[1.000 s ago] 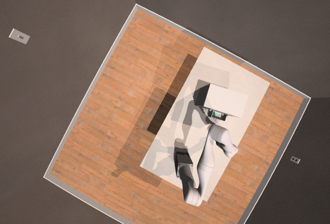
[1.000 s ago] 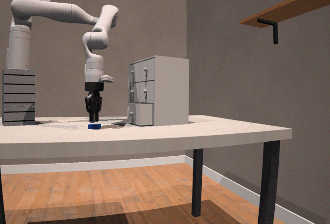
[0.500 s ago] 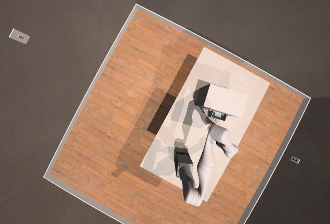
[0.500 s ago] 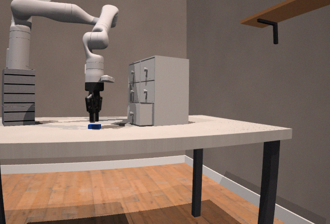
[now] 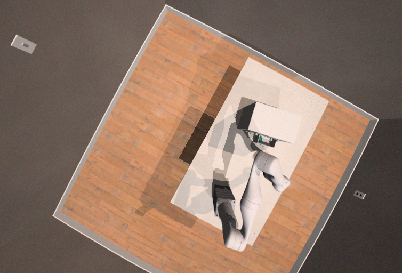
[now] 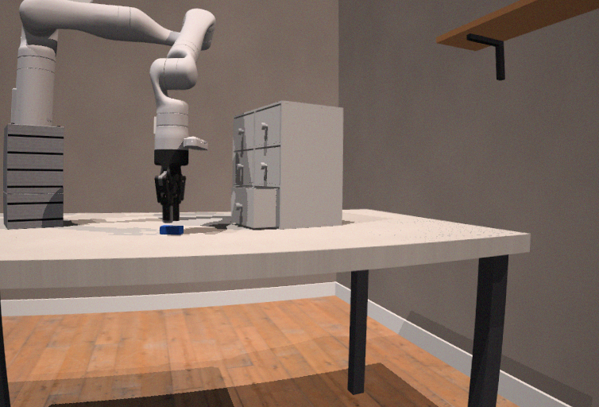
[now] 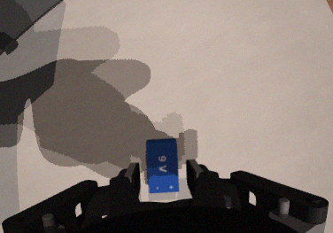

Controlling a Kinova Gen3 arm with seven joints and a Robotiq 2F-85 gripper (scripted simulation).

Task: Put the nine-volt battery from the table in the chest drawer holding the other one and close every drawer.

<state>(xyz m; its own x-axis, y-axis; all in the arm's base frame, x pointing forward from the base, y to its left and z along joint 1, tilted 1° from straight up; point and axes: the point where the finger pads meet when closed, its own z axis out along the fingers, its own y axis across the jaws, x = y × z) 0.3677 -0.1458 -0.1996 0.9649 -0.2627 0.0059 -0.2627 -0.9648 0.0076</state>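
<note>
Now: the blue nine-volt battery 10 mm behind my hand and 30 mm below it. Also, from my hand: green block (200 mm ahead, 160 mm to the left, 30 mm below).
</note>
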